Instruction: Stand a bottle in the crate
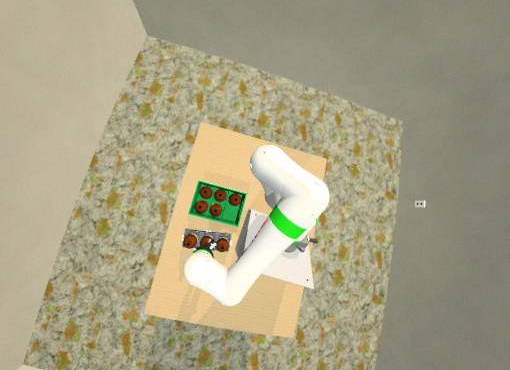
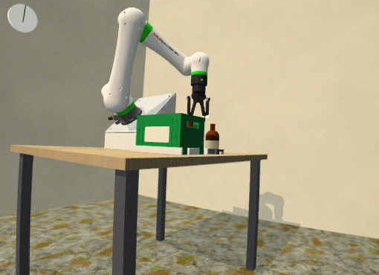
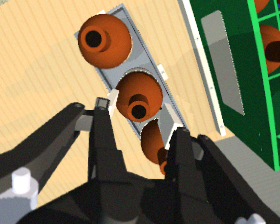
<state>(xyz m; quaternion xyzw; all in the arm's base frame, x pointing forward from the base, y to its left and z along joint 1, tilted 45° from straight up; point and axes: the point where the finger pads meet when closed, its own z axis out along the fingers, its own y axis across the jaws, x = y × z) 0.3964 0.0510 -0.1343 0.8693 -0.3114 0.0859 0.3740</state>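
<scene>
Now: the brown bottle 90 mm below my hand. The rest, counted from my hand: grey tray: 160 mm below; then green crate: 230 mm to the right, 90 mm below.
</scene>
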